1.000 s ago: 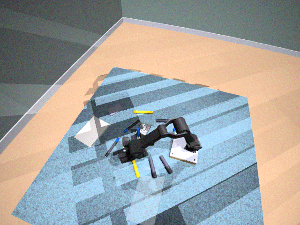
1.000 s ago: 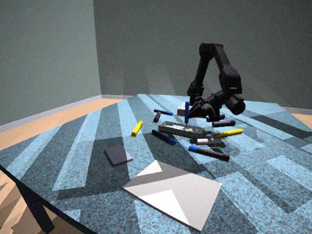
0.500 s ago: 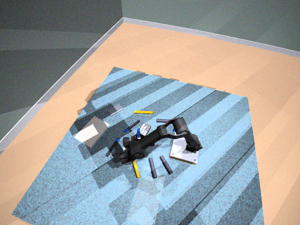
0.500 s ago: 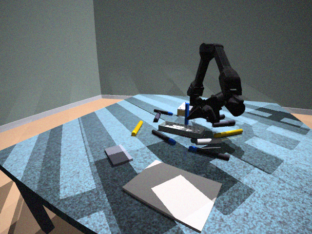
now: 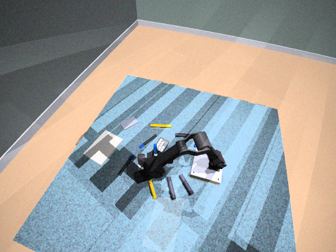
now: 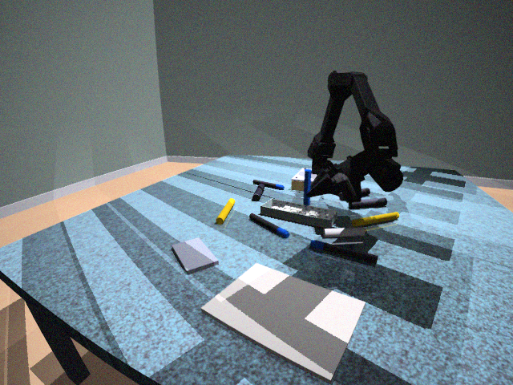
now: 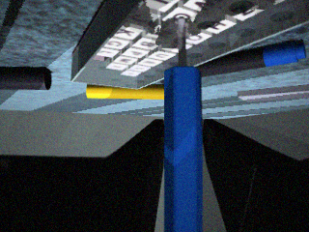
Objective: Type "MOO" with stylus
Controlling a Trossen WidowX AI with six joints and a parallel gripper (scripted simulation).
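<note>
Right now my gripper tip is 5 cm short of the white marker, 11 cm to the right of it and 6 cm above it. From my gripper tip the other things lie so: blue stylus (1 cm below); yellow marker (5 cm behind, 18 cm to the left, 6 cm below); grey pad (27 cm ahead, 16 cm to the right, 7 cm below).
</note>
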